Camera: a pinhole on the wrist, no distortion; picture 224 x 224 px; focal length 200.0 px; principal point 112.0 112.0 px. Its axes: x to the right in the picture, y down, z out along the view. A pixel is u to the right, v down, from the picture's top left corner.
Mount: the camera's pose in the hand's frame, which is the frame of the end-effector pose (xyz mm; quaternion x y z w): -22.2 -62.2 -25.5 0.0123 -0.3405 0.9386 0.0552
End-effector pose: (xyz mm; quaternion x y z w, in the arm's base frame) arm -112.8 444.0 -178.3 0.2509 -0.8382 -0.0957 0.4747
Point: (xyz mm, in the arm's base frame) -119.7 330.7 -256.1
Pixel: 61.7 99.7
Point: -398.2 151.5 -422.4
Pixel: 65.8 51.6
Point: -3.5 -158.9 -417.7
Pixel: outside the picture
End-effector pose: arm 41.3 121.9 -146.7 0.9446 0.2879 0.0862 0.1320
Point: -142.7 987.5 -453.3
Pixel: outside the picture
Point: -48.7 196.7 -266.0
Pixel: 139.6 108.9
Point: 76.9 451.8 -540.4
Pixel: 18.9 106.7
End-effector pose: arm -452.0 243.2 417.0 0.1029 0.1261 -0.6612 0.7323
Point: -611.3 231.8 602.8
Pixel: 152.4 70.7
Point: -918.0 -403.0 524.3
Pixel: outside the picture
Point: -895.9 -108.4 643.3
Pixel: 12.6 143.8
